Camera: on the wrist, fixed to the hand. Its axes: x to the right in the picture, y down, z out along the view.
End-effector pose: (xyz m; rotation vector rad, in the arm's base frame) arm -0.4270 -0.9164 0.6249 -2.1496 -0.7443 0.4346
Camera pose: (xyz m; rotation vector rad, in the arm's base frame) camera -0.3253 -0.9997 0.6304 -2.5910 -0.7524 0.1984
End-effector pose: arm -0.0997 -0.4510 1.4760 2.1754 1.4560 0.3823
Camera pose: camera -0.0830 -0.4260 1.6041 1.8782 1.2119 0.7783
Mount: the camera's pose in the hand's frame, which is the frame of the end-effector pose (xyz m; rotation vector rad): 0.0246 0.0746 -0.1056 -0.4373 0.1102 0.0725
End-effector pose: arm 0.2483 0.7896 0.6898 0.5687 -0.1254 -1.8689
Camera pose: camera 0.3525 0.7590 0.6155 0.3559 0.3250 -1.7195
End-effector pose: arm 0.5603 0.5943 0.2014 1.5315 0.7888 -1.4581
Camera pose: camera 0.6765 0.6535 0.1837 1.2947 1.0294 -1.0668
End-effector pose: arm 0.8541 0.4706 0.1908 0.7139 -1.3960 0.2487
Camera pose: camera 0.9023 0.5842 0.2364 0.2843 -1.3128 0.0337
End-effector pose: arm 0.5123 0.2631 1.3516 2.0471 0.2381 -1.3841
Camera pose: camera 0.6396 0.2639 1.3851 1.7472 0.4656 -1.0647
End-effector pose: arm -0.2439 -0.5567 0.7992 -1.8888 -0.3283 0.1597
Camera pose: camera -0.1810 -0.6674 0.7658 -2.3335 -0.2313 0.0319
